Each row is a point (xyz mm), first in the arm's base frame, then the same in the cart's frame.
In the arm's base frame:
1: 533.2 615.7 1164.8
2: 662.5 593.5 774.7
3: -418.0 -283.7 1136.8
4: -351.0 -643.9 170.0
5: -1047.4 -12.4 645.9
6: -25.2 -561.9 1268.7
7: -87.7 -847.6 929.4
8: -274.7 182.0 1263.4
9: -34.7 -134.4 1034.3
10: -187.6 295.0 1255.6
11: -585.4 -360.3 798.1
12: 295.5 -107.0 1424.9
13: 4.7 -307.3 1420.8
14: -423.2 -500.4 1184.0
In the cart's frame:
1: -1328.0 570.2 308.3
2: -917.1 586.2 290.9
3: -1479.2 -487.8 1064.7
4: -501.6 -739.0 1288.6
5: -1216.9 -1171.8 647.4
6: -1465.4 -124.9 1407.0
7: -1130.4 -320.8 1630.9
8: -1606.7 -242.2 644.1
9: -1288.0 -126.4 952.8
10: -1586.1 -143.0 543.3
11: -1195.8 -749.1 1069.9
12: -1569.8 295.4 1024.1
13: -1627.9 -14.7 1182.7
14: -1503.6 -515.6 1283.4

